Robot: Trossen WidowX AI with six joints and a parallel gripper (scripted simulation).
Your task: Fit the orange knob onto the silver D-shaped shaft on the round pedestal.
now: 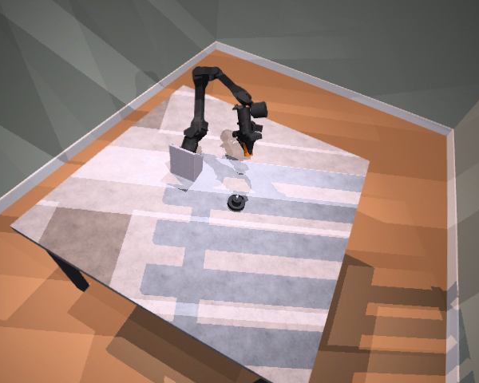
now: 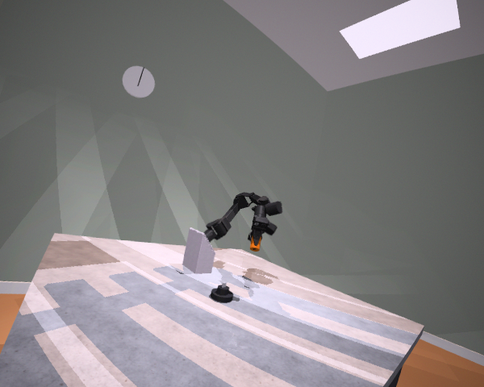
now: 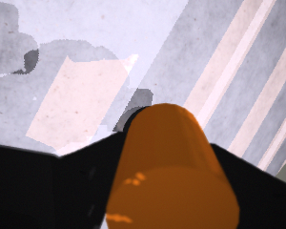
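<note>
My gripper tip is now 16 cm above the round pedestal, 15 cm to the left of it and 4 cm short of it. From my gripper tip the other things lie so: orange knob (3 cm above, 2 cm behind, 1 cm to the left).
</note>
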